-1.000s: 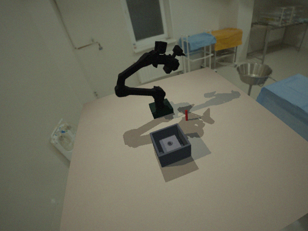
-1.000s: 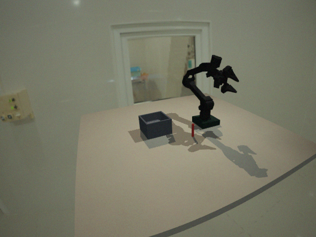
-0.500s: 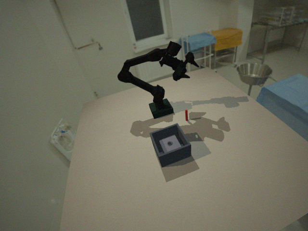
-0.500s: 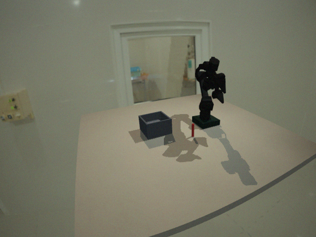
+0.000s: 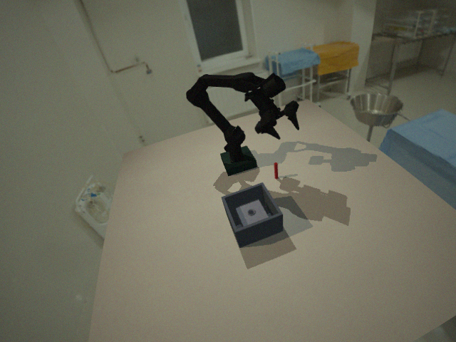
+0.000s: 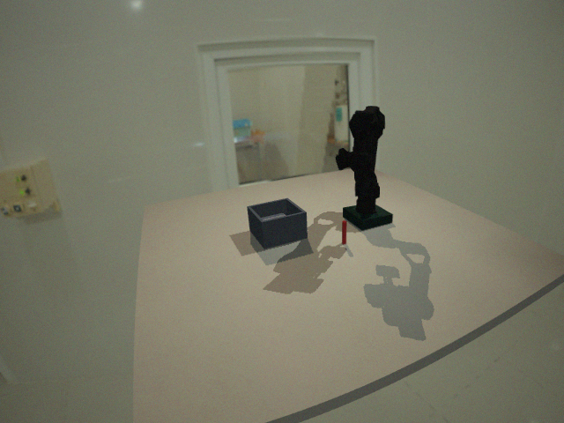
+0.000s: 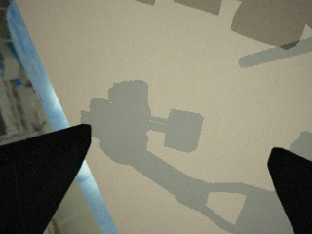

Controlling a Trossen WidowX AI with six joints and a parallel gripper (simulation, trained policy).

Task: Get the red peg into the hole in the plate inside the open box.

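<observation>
Right now the red peg is 150 mm below my gripper tip, 70 mm to the right of it and 30 mm ahead of it. From my gripper tip the other things lie so: dark blue box (230 mm ahead, 210 mm to the right, 160 mm below).
</observation>
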